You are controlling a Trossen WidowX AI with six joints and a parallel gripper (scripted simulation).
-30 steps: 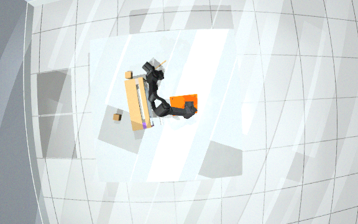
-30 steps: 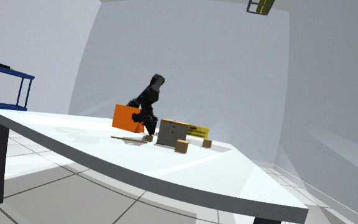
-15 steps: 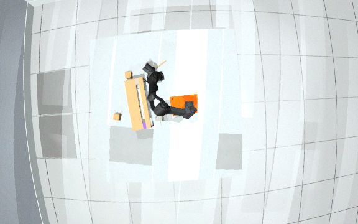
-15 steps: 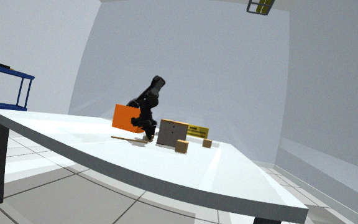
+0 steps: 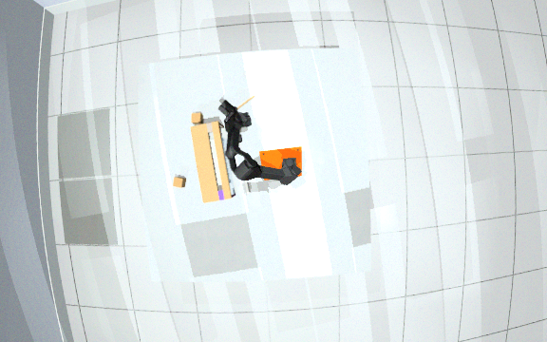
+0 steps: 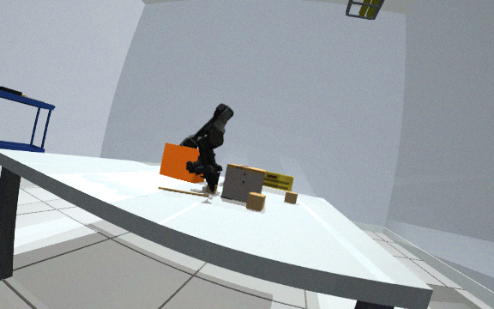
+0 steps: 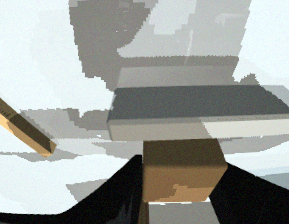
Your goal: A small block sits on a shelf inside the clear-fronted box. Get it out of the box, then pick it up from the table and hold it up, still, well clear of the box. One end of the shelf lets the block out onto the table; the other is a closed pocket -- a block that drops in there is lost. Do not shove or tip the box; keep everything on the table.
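Now: the thin stick 130 mm to the right of my gripper tip, 60 mm behind it and 10 mm below it. Also, from my gripper tip: cube 10 mm behind, 10 mm above; long tan-topped box 170 mm to the left, 50 mm ahead, 50 mm above.
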